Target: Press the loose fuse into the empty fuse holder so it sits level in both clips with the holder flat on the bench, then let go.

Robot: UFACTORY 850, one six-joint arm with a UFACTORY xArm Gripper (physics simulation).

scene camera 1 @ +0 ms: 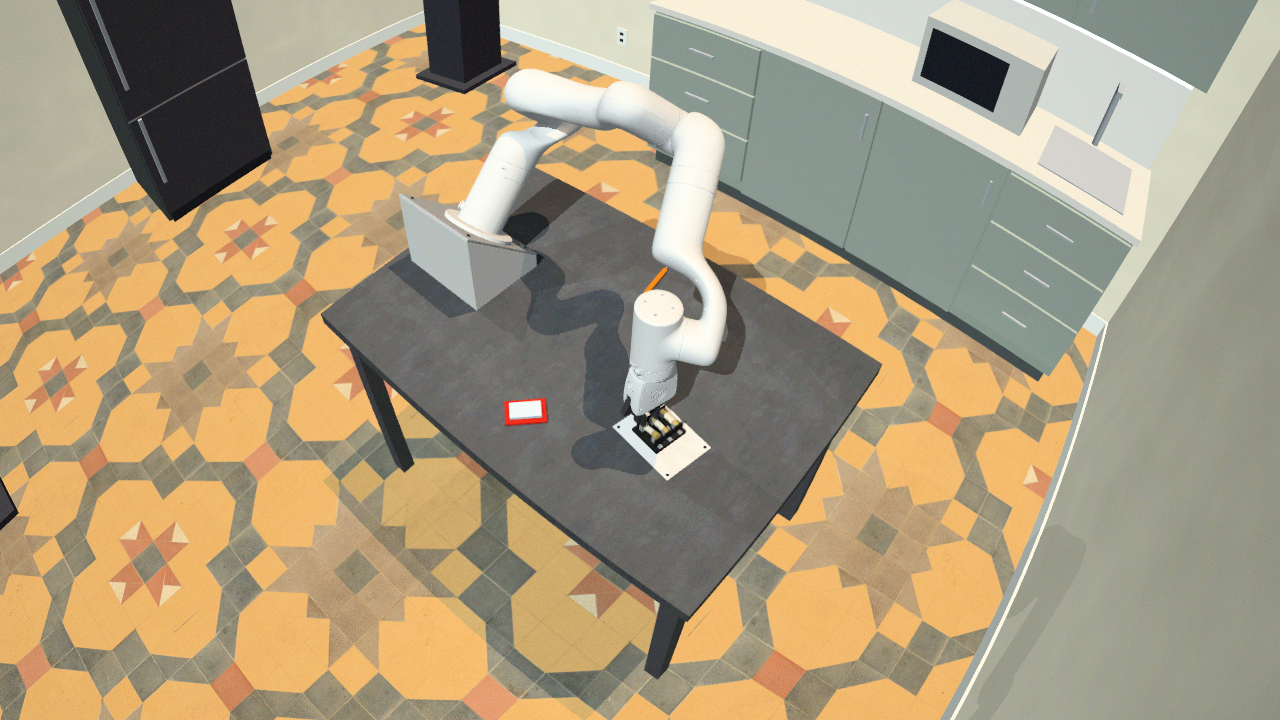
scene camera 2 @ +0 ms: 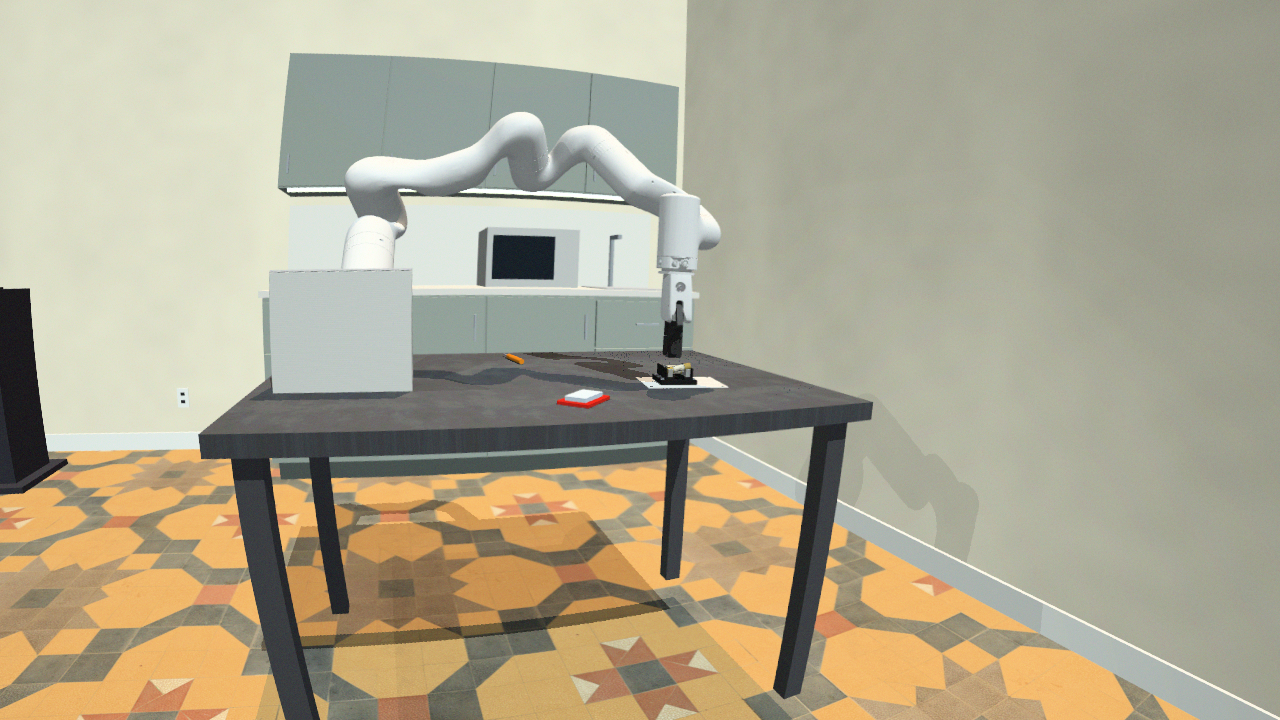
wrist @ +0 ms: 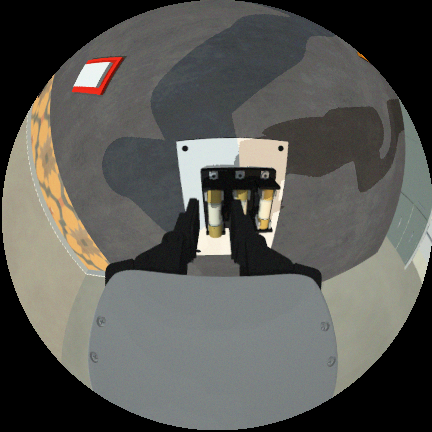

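Note:
The black fuse holder (scene camera 1: 663,446) (scene camera 2: 675,379) (wrist: 227,176) stands on a white plate (scene camera 1: 667,467) (scene camera 2: 711,383) (wrist: 192,165), with three white fuses with gold caps side by side. In the wrist view, the left fuse (wrist: 215,215) lies along its slot, its near cap reaching further toward me than that of the right fuse (wrist: 265,205). Whether it is level in both clips is too small to tell. The middle fuse (wrist: 241,195) is partly hidden by my right finger. My gripper (scene camera 1: 637,417) (scene camera 2: 672,354) (wrist: 214,213) is partly open and empty, above the holder, its fingers on either side of the left fuse.
A red tray with a white block (scene camera 1: 525,410) (scene camera 2: 583,395) (wrist: 92,75) lies away from the plate. An orange stick (scene camera 1: 657,278) (scene camera 2: 514,358) (wrist: 363,56) lies further back. The arm's grey base box (scene camera 1: 447,259) (scene camera 2: 341,331) stands at the table's other end.

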